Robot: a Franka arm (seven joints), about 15 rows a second.
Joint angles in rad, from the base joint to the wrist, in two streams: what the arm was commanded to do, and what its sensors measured. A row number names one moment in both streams.
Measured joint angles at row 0:
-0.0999 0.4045 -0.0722 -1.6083 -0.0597 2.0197 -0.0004
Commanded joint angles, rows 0 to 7:
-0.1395 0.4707 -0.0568 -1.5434 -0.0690 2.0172 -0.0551
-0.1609 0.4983 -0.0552 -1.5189 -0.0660 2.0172 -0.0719
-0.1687 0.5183 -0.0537 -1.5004 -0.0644 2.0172 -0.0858
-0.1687 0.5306 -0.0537 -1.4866 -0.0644 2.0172 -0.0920
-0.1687 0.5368 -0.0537 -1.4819 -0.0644 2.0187 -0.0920
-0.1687 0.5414 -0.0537 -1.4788 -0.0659 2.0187 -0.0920
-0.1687 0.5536 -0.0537 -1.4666 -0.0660 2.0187 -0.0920
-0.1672 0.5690 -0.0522 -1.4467 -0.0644 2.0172 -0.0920
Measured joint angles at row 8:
-0.1544 0.5370 -0.0709 -1.5017 -0.0597 2.0297 -0.0819
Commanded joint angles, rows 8 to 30:
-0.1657 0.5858 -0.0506 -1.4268 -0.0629 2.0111 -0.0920
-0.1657 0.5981 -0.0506 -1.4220 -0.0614 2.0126 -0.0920
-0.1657 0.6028 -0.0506 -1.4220 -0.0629 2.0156 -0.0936
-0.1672 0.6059 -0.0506 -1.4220 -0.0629 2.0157 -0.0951
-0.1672 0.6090 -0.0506 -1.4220 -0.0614 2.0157 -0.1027
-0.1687 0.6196 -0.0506 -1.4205 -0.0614 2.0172 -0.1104
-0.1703 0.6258 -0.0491 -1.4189 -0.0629 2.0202 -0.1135
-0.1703 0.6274 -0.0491 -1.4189 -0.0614 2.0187 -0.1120
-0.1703 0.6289 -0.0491 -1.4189 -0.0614 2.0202 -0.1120
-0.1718 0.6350 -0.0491 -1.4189 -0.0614 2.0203 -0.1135
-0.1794 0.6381 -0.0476 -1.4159 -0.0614 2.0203 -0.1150
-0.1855 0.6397 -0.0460 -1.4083 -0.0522 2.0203 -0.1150
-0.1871 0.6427 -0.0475 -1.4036 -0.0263 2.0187 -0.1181
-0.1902 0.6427 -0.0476 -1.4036 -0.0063 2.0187 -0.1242
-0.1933 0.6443 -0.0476 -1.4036 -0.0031 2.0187 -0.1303
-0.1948 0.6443 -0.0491 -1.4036 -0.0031 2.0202 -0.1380
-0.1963 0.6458 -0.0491 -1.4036 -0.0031 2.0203 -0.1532
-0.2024 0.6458 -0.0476 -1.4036 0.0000 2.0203 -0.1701
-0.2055 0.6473 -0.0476 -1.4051 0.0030 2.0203 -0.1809
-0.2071 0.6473 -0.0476 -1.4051 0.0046 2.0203 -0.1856
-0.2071 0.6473 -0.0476 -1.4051 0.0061 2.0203 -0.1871
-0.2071 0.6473 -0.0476 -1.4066 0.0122 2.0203 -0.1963
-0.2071 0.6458 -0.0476 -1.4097 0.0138 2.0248 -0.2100
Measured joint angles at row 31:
-0.1900 0.6345 -0.0630 -1.4305 -0.0060 2.0289 -0.1730
